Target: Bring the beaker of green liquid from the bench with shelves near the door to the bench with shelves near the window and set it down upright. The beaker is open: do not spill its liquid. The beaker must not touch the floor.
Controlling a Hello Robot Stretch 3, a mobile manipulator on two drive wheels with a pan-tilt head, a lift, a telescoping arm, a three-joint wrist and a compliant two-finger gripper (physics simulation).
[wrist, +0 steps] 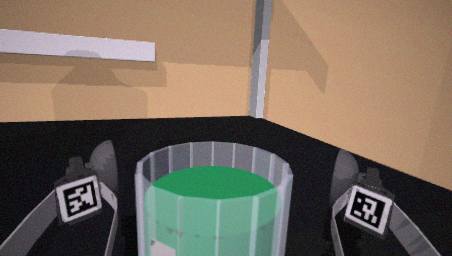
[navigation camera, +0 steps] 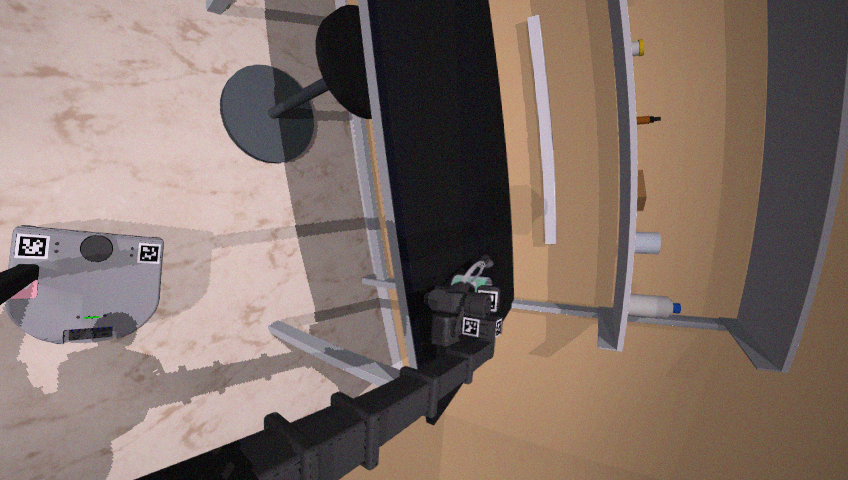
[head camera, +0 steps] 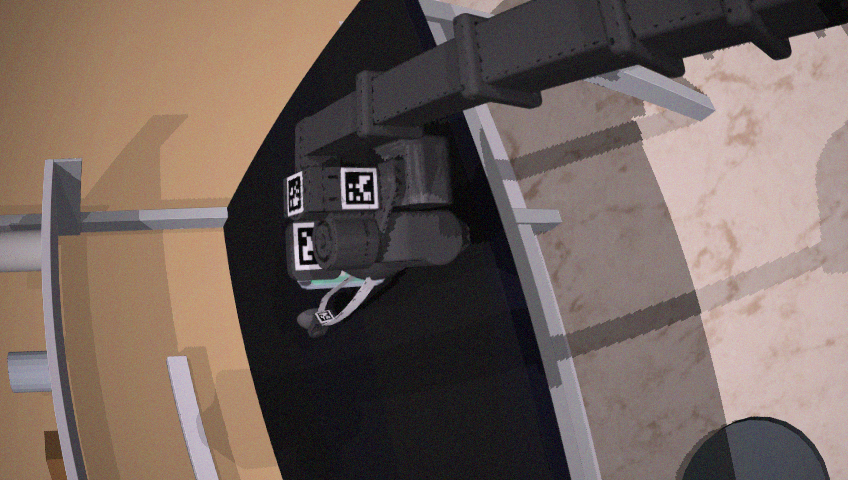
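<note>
The beaker of green liquid is clear, open-topped and upright on a black bench top, near its end. The wrist partly hides it in the head view, and its lower part is cut off in the wrist view. My gripper is open, low over the bench. In the wrist view its fingertips stand left and right of the beaker, with a gap on each side. The views do not show a door or window.
A shelf behind the bench holds a white bottle, a pale cylinder and small items. A pale bar is on the wall. A stool stands at the bench front. My base is on the floor.
</note>
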